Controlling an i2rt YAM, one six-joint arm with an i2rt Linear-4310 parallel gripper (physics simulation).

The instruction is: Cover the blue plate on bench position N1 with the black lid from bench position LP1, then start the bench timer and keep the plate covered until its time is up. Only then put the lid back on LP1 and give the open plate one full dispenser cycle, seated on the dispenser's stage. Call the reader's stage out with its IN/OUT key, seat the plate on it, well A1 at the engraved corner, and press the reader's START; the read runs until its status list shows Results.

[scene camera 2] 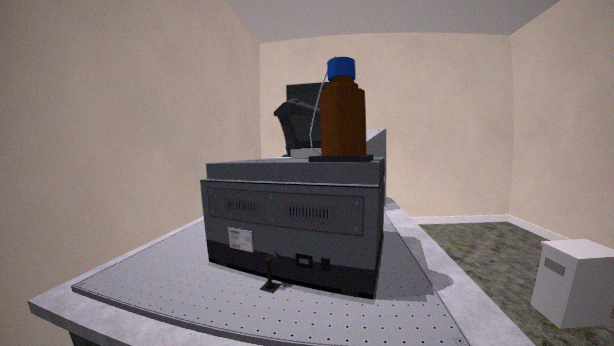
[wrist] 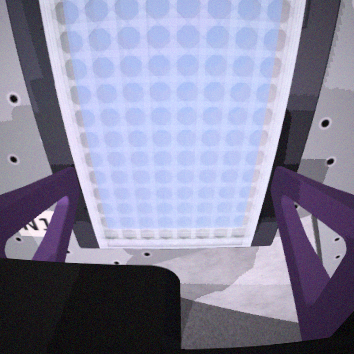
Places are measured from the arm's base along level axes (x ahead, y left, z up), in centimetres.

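Where they show: gripper, fingertip midpoint: (wrist: 174, 177).
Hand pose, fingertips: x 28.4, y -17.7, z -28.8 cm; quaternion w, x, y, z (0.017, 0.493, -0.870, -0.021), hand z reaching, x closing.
Observation:
Each offset is from my fingertips to the top centre of the thing. "*": to the spot under its first point. Level surfaces: height alone.
The blue plate @(dx +2.2, dy -1.2, dz +1.4 cm) (wrist: 172, 115), a grid of light-blue wells in a whitish frame, lies in a dark holder @(dx +2.1, dy -1.3, dz +0.2 cm) (wrist: 42, 105) in the wrist view. Its wells show, with no black lid over them. A label reading N1 @(dx +0.6, dy +9.9, dz -1.0 cm) (wrist: 39, 225) is partly visible behind the left finger. My gripper (wrist: 174, 177) is open and empty, its purple fingers apart on either side of the plate, near its lower part. Their height above the plate is hard to tell. The gripper cannot be made out in the scene view. The black lid, LP1 and the timer do not show clearly.
A large grey instrument @(* dx -7.6, dy +88.9, dz +12.8 cm) (scene camera 2: 290, 215), seen from behind, stands on the perforated bench @(dz -1.0 cm) (scene camera 2: 165, 295). A brown bottle @(* dx -17.0, dy +87.7, dz +28.9 cm) (scene camera 2: 343, 120) with a blue cap and thin tube stands on top. Dark arm parts (scene camera 2: 295, 120) show behind it. A white box (scene camera 2: 575, 285) stands at the right.

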